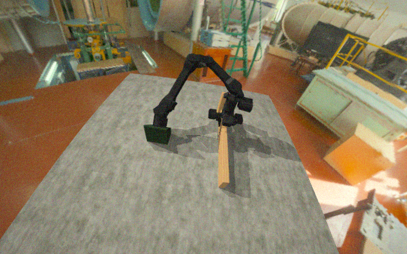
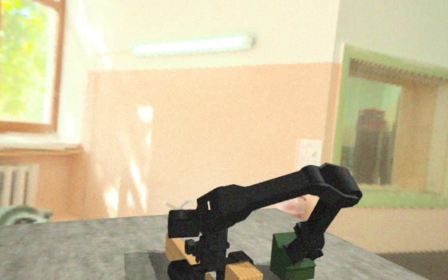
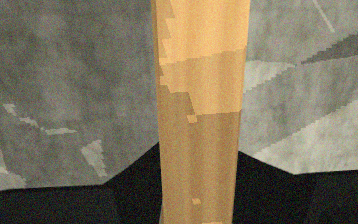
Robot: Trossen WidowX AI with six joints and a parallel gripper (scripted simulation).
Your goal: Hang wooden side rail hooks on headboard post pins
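Right now the headboard post is 20 mm ahead of my gripper tip, 120 mm to the left of it and 40 mm above it.
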